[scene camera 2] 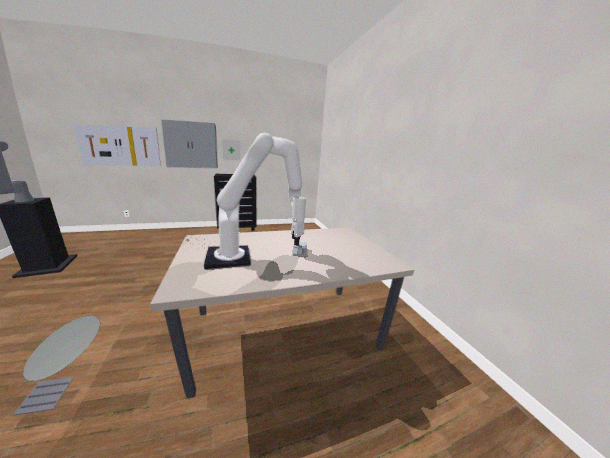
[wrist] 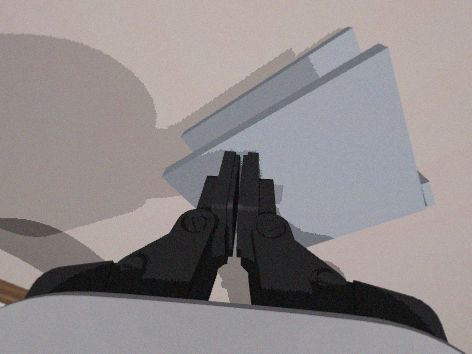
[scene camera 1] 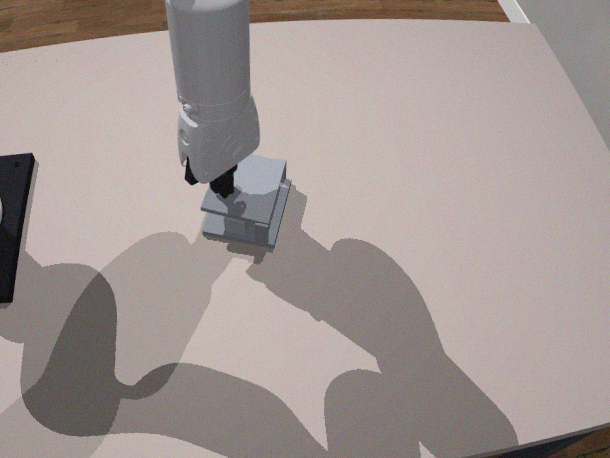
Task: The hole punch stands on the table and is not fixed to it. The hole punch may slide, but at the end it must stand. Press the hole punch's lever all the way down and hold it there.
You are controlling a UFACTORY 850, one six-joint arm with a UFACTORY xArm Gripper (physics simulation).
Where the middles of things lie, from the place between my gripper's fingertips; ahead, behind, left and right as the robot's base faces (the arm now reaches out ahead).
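My hand's 2 cm above the lever (scene camera 1: 257, 179), and it's also 3 cm short of the lever and 1 cm to the right of it. There's a grey-blue hole punch (scene camera 1: 218, 226) too, and that one's 3 cm below my hand and 4 cm ahead of it.
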